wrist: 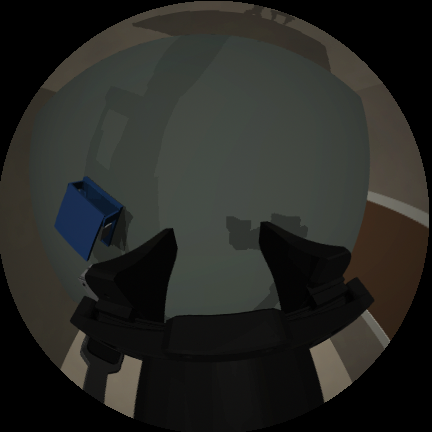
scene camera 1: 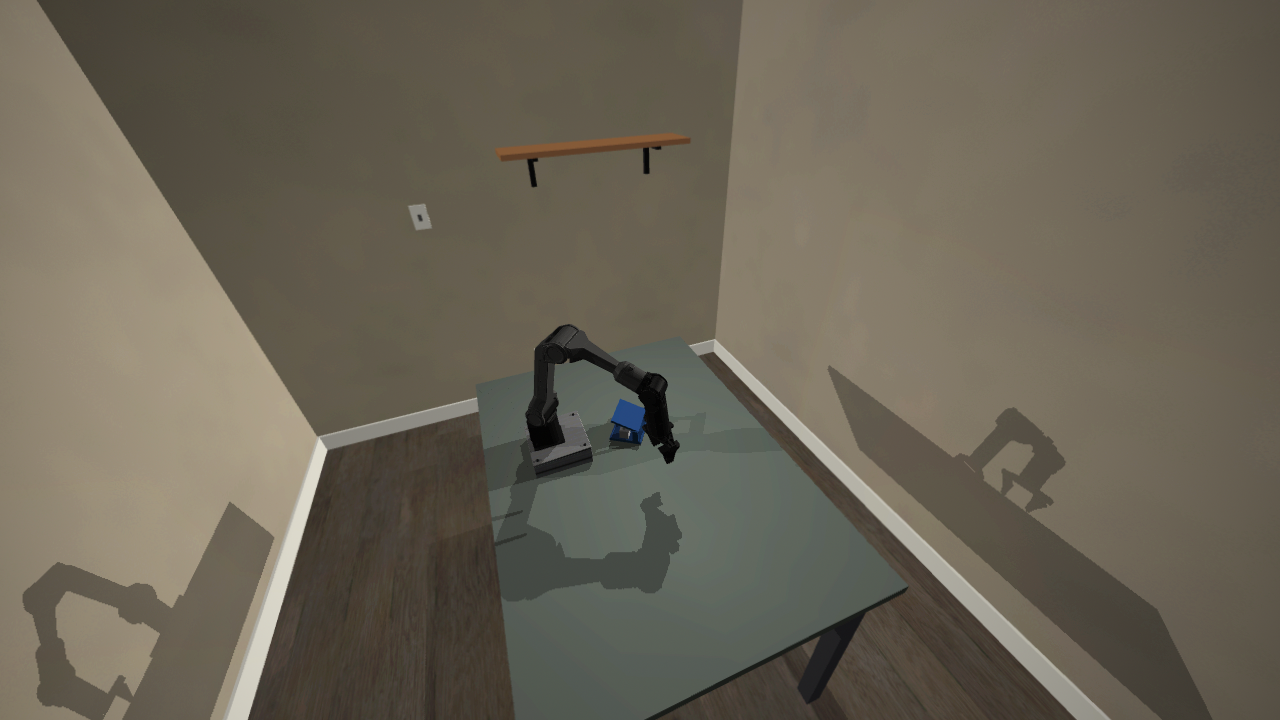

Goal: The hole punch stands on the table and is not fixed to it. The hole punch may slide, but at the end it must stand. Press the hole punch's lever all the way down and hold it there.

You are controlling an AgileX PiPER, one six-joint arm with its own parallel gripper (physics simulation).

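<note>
The blue hole punch [scene camera 1: 626, 432] [wrist: 114, 220] stands upright on the table [scene camera 1: 733, 537] [wrist: 240, 125], beside the arm's base. Its lever [scene camera 1: 629, 414] [wrist: 80, 220] is a flat blue plate, tilted up with a gap below it. My gripper [scene camera 1: 669, 454] [wrist: 217, 235] is open and empty, with its two black fingers wide apart. It hangs above the table. In the wrist view the hole punch lies to the left of the left finger, outside the space between the fingers. The gripper does not touch the lever.
The arm's grey base plate [scene camera 1: 563, 447] stands on the table to the left of the hole punch. A wooden shelf [scene camera 1: 595, 147] and a white switch plate [scene camera 1: 419, 216] are on the back wall. Shadows of the arm fall on the table and walls.
</note>
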